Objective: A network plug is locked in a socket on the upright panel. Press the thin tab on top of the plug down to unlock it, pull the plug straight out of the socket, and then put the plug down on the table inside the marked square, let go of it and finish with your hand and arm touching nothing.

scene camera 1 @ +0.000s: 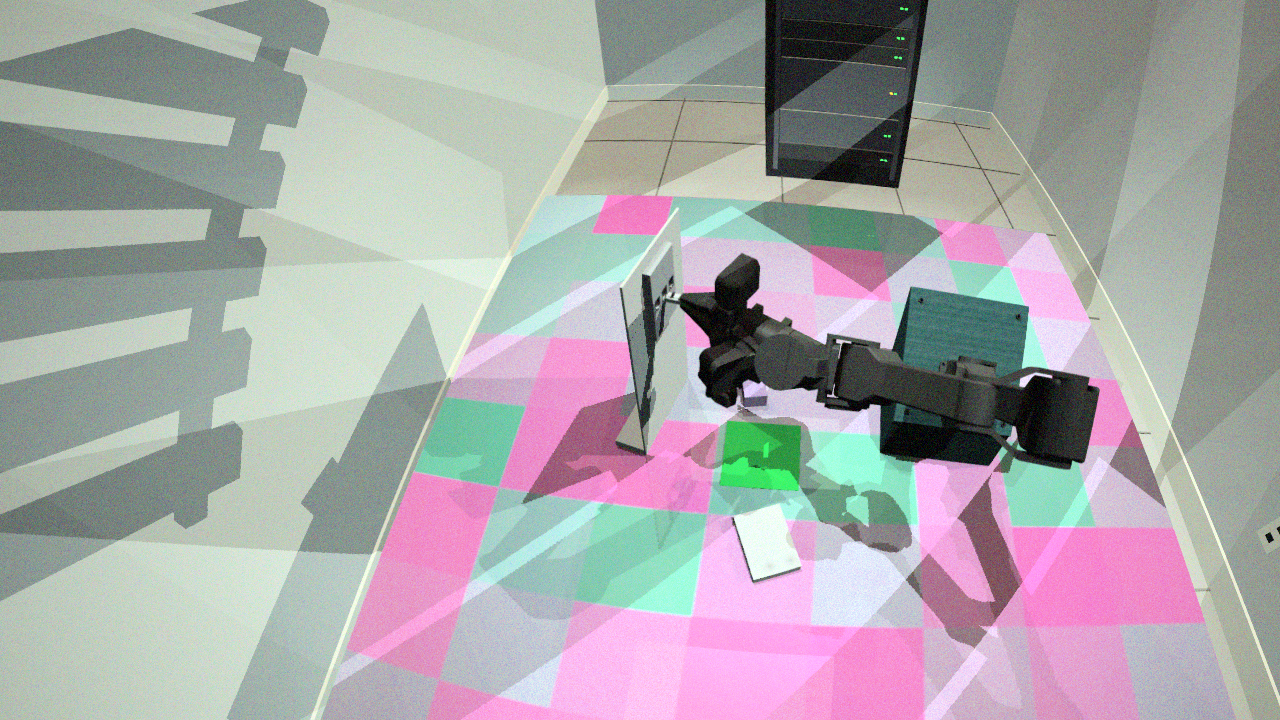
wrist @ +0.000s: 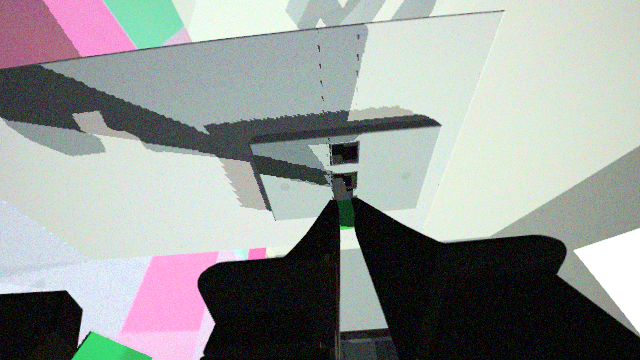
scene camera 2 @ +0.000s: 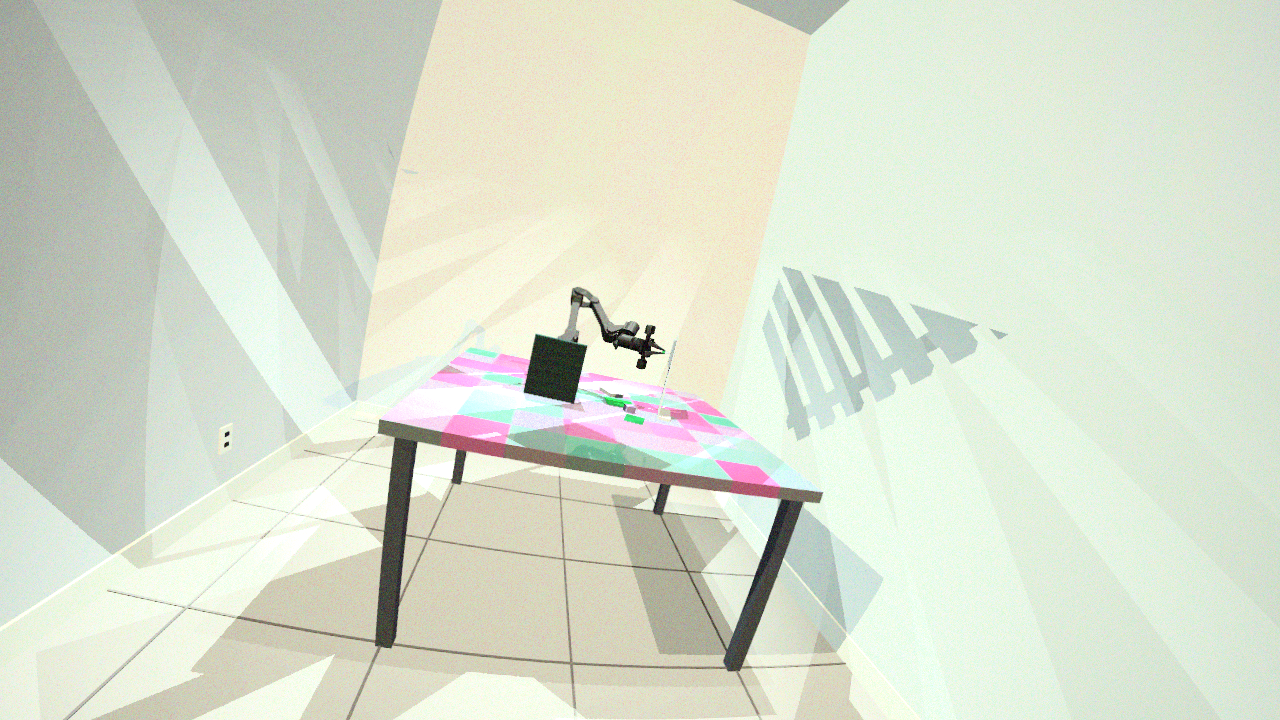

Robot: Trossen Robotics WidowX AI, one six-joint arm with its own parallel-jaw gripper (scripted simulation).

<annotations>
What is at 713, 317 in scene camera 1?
My gripper.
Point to a green network plug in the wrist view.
At 346, 212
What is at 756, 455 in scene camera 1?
A marked green square.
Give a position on an upright grey panel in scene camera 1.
656, 330
</annotations>
